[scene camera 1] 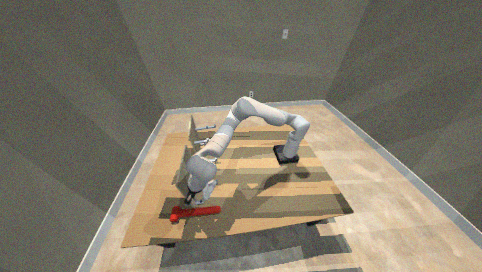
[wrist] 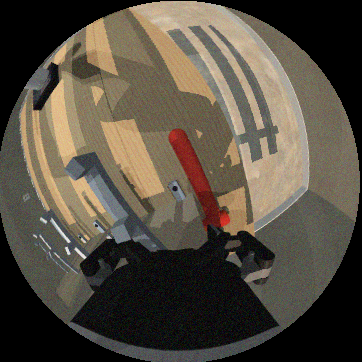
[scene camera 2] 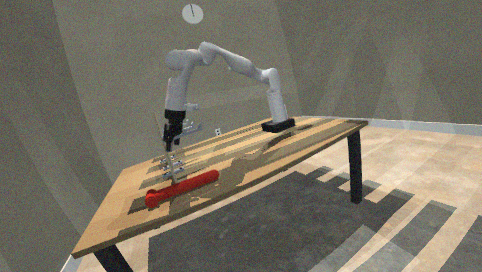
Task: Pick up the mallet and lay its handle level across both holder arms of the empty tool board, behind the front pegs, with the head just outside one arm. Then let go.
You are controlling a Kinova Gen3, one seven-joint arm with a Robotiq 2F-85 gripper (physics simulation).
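Frame: origin at the arm's base, x ahead, y left, z up, level; metres.
Seen in the pictures: gripper, fingertip midpoint: (wrist: 175,233) (scene camera 2: 172,148); arm's base at its link origin: (scene camera 1: 288,153) (scene camera 2: 280,120).
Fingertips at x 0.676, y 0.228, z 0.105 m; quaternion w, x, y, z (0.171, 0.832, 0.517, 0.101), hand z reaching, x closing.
Offsets run from my fingertips to a thing's top centre. "spot": to the spot under its first point.
The red mallet {dy +0.059, dx +0.016, dz -0.111 m} (scene camera 1: 200,211) (scene camera 2: 187,186) (wrist: 196,175) lies flat on the table, its head toward the table's far-left end and its handle pointing toward the robot base side. My gripper (scene camera 1: 190,198) (scene camera 2: 171,144) (wrist: 175,233) is open and empty, pointing down. It hangs above the table beside the near tool board (scene camera 1: 181,172) (scene camera 2: 172,167), close to the mallet's head end and higher than it. A grey holder arm (scene camera 2: 191,130) (wrist: 106,192) with an upturned front peg {dy -0.013, dx -0.129, dz +0.059 m} (wrist: 75,168) shows left of the mallet in the wrist view. The other arm is largely hidden.
A second upright board (scene camera 1: 192,131) with grey holders {spot: dy -0.475, dx -0.058, dz +0.041 m} (scene camera 1: 205,128) stands farther back. A small grey foot {dy +0.001, dx +0.033, dz -0.142 m} (wrist: 176,190) of the near board sits close beside the mallet handle. The table's front edge (scene camera 2: 200,201) runs close along the mallet. The robot base (scene camera 1: 286,155) (scene camera 2: 278,125) stands at the other end.
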